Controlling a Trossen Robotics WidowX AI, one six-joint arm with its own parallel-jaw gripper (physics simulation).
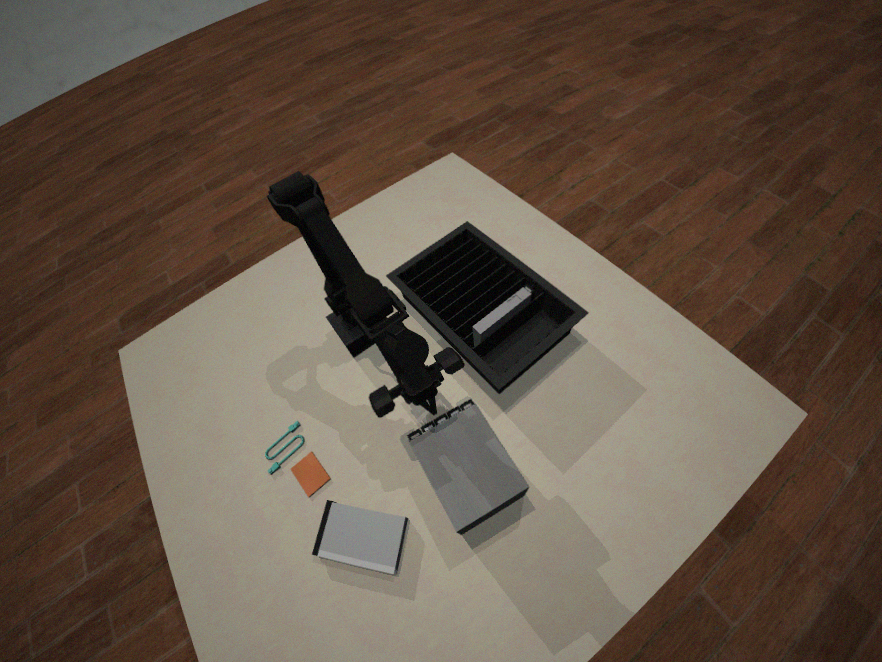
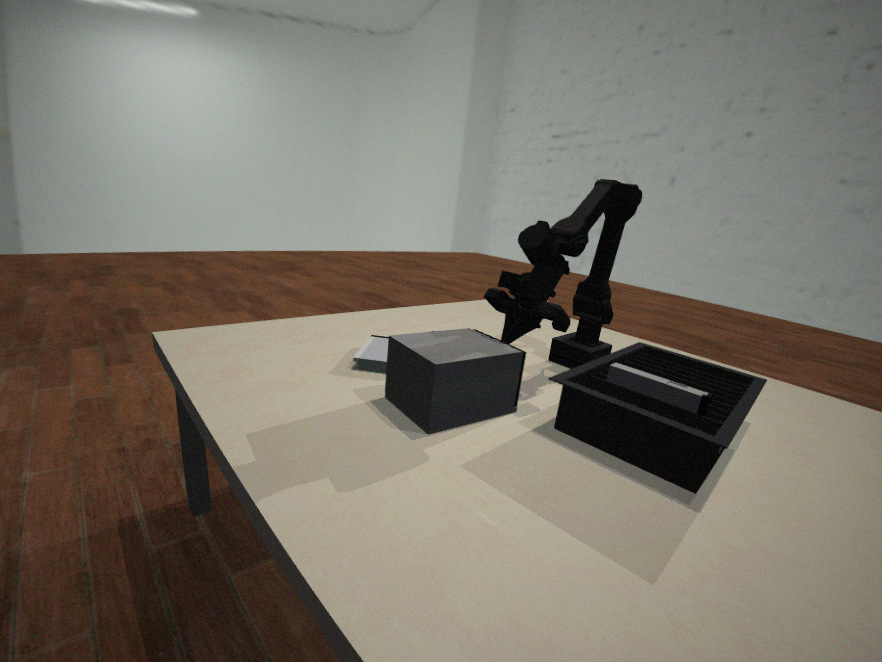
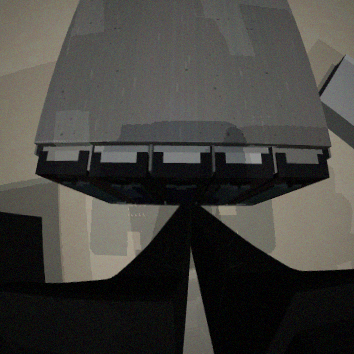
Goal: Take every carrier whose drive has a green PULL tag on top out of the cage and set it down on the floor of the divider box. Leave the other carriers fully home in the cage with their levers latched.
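Places are measured from the arm's base along level axes (x up, y left, z back), in metres.
Where they show: gripper, between the fingertips: (image 1: 434, 413) (image 3: 188, 211); arm's base, origin of its link: (image 2: 586, 341).
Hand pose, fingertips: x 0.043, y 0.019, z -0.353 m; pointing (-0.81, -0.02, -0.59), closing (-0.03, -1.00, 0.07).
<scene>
Each offset is from my fingertips to the top centre of the thing. "spot": to the spot under its first point.
The grey cage {dy -0.007, dx +0.015, dz -0.113 m} (image 1: 470, 470) (image 2: 441, 381) (image 3: 185, 75) stands on the table with several black-fronted carriers {dy -0.006, dx +0.012, dz -0.099 m} (image 3: 182, 162) side by side in its open front. No green tag can be made out on them; their levers are too dark to read. My gripper (image 1: 433, 411) (image 2: 505, 340) (image 3: 188, 211) is shut and empty, its tips close in front of the middle of the cage's front. The black divider box {dy +0.257, dx -0.011, dz +0.185 m} (image 1: 485, 370) (image 2: 634, 434) stands beside the cage. One grey carrier {dy +0.264, dx +0.008, dz +0.106 m} (image 1: 502, 315) (image 2: 659, 386) lies in it, on edge, next to the slotted part; its tag cannot be seen.
A flat grey carrier-like unit with black ends {dy -0.257, dx -0.076, dz -0.091 m} (image 1: 363, 538) (image 2: 371, 353) (image 3: 342, 90) lies on the table on the other side of the cage. An orange square {spot: dy -0.294, dx -0.099, dz +0.085 m} (image 1: 310, 473) and a teal cable {dy -0.322, dx -0.094, dz +0.177 m} (image 1: 284, 447) lie near it. The divider box's raised rim stands close to the arm.
</scene>
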